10 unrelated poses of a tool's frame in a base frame.
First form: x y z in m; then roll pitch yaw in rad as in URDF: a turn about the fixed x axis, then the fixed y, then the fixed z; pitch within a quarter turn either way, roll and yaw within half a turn.
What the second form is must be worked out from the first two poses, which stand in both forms.
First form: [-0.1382, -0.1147, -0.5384, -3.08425, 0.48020, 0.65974]
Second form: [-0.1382, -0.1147, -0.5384, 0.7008, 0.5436, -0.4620, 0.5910, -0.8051, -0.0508]
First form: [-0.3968, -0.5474, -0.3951, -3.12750, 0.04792, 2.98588]
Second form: [-0.3968, -0.5474, -0.3951, -0.9868, 0.1549, -0.0479, 0.1557, 0.9877, -0.0141]
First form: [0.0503, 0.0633, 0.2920, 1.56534, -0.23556, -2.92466]
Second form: [0.0503, 0.0633, 0.2920, -0.9496, -0.2093, 0.2334, 0.2291, 0.0449, 0.9724]
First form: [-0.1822, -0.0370, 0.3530, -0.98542, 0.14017, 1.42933]
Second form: [-0.1822, -0.0370, 0.3530, 0.1396, 0.9803, -0.1397, -0.5634, -0.0374, -0.8253]
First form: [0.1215, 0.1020, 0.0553, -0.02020, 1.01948, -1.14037]
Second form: [0.1215, 0.1020, 0.0553, 0.2186, -0.4760, -0.8518, 0.9014, 0.4328, -0.0106]
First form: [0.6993, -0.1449, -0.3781, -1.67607, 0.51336, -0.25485]
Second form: [0.6993, -0.1449, -0.3781, 0.8430, -0.2196, -0.4911, -0.4991, 0.0214, -0.8663]
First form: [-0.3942, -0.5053, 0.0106, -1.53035, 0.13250, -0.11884]
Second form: [-0.3942, -0.5053, 0.0106, 0.9842, -0.1175, -0.1321, -0.1263, 0.0558, -0.9904]
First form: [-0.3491, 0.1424, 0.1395, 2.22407, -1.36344, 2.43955]
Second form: [-0.3491, 0.1424, 0.1395, -0.1572, 0.1329, 0.9786, 0.9858, -0.0378, 0.1635]
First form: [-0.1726, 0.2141, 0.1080, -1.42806, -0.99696, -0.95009]
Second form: [-0.1726, 0.2141, 0.1080, 0.3157, -0.4416, 0.8398, 0.5992, -0.5935, -0.5373]
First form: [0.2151, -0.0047, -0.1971, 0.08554, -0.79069, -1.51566]
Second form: [0.2151, -0.0047, -0.1971, 0.0388, -0.7023, 0.7108, 0.9915, 0.1155, 0.0601]
